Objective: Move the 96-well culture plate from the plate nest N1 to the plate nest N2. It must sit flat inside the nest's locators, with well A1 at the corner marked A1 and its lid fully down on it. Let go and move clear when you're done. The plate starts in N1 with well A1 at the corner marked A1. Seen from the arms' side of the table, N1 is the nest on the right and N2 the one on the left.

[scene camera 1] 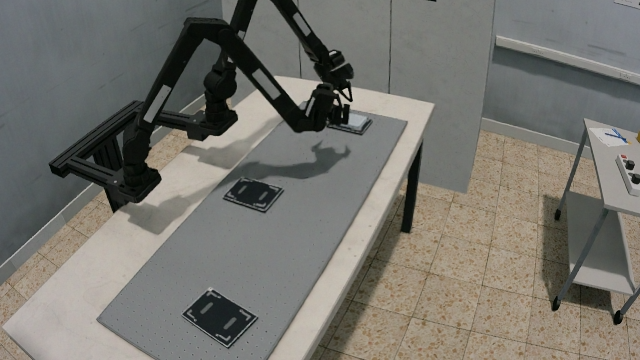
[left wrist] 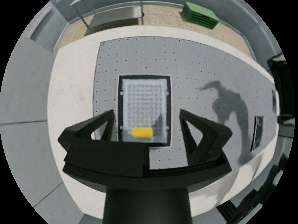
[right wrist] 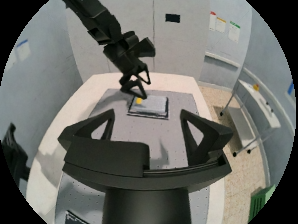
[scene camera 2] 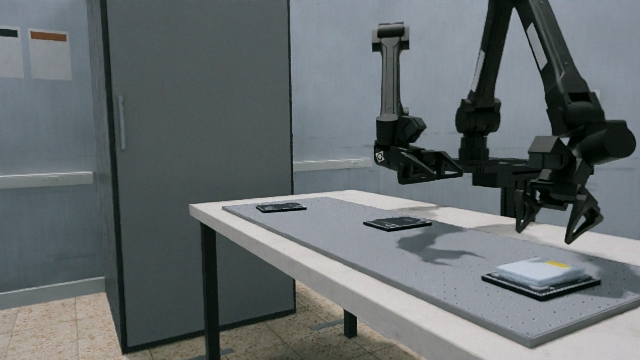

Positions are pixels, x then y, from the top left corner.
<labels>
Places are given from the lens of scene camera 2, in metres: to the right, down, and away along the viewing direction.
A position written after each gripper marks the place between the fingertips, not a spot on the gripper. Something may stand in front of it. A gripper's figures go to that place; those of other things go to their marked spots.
left gripper (scene camera 2: 540,237): 0.40, 0.10, 0.80
right gripper (scene camera 2: 449,175): 0.28, -0.01, 0.94
96-well plate (scene camera 2: 540,270): 0.39, 0.16, 0.78
</labels>
